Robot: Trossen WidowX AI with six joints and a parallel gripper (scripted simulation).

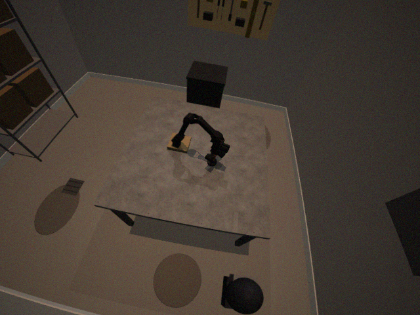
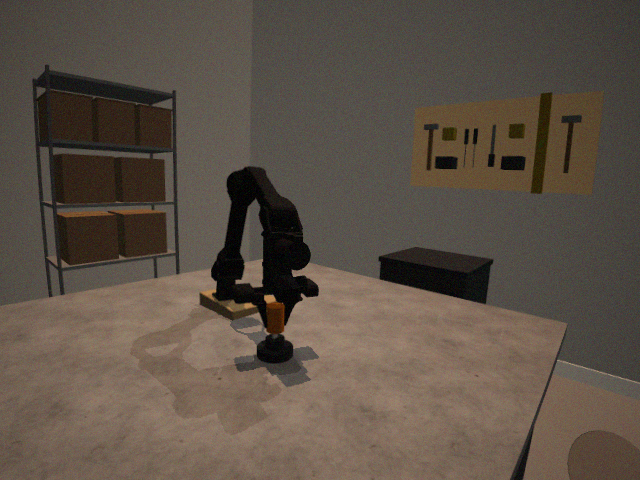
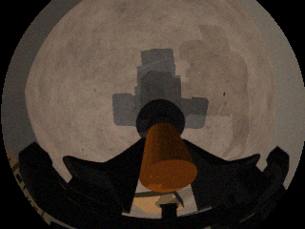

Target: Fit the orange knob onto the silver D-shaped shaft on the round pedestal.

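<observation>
My gripper tip is 30 mm below the orange knob. The rest, counted from my gripper tip: round black pedestal: 40 mm below.
</observation>
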